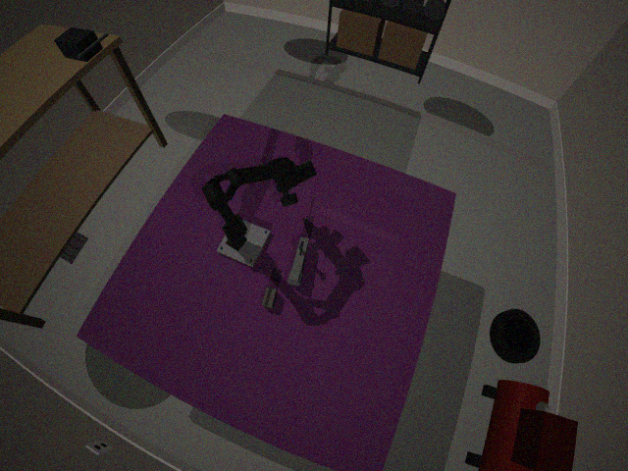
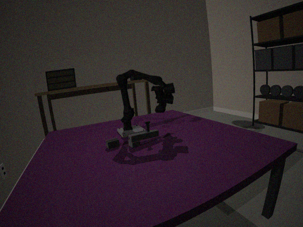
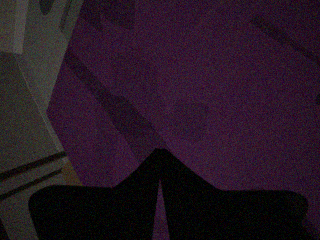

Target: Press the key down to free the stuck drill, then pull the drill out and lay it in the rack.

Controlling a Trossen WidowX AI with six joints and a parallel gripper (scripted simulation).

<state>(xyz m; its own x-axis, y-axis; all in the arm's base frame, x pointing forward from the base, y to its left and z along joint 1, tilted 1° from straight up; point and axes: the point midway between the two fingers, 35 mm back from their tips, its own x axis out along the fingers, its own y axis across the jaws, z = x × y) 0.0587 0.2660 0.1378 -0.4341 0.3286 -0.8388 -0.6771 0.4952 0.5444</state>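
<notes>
The dark key is 220 mm ahead of my gripper tip, 190 mm to the right of it and 40 mm below it. Also, from my gripper tip: small grey block: 200 mm ahead, 410 mm to the right, 110 mm below; then long grey fixture: 230 mm ahead, 230 mm to the right, 90 mm below; then drill: 230 mm ahead, 240 mm to the right, 80 mm below.
</notes>
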